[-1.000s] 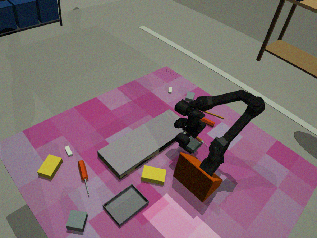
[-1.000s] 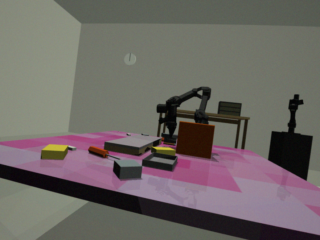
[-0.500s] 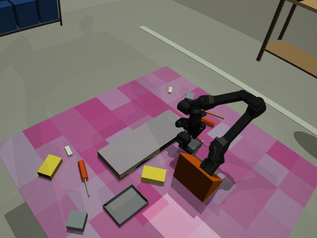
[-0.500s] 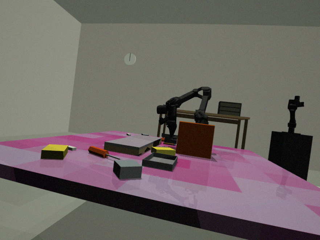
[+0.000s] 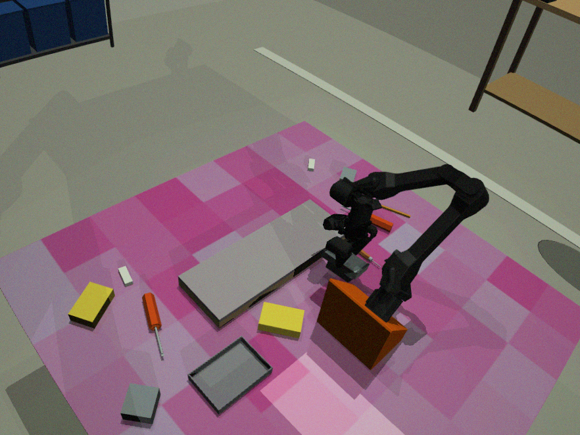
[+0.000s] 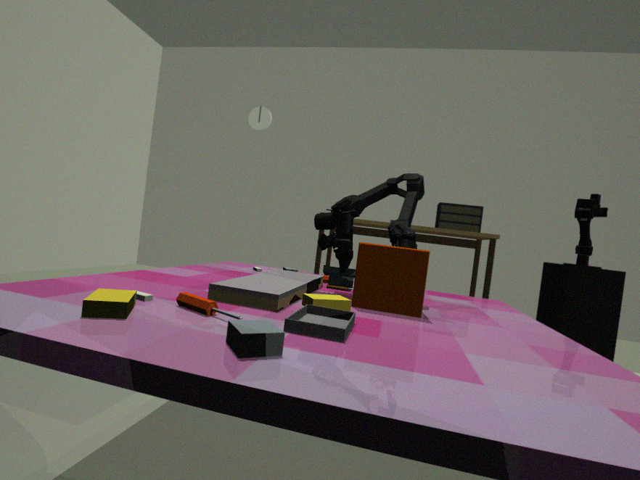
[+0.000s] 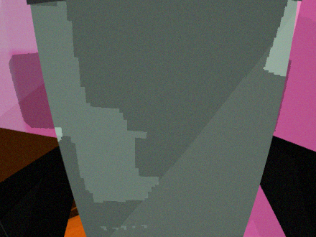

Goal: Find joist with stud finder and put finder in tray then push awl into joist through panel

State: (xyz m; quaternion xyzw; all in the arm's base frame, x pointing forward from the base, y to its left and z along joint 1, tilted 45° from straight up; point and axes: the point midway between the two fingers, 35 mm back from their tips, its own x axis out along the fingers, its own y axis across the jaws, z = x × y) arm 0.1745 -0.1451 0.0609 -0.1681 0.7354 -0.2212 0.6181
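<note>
Right now my gripper tip is 20 mm past the awl, 120 mm to the left of it and 60 mm above it. Round my gripper tip: indicator light (30 mm behind, 10 mm to the left, 40 mm below); then thin stick (70 mm ahead, 370 mm to the right, 70 mm below); then stud finder (10 mm behind, 10 mm to the left, 20 mm below).
</note>
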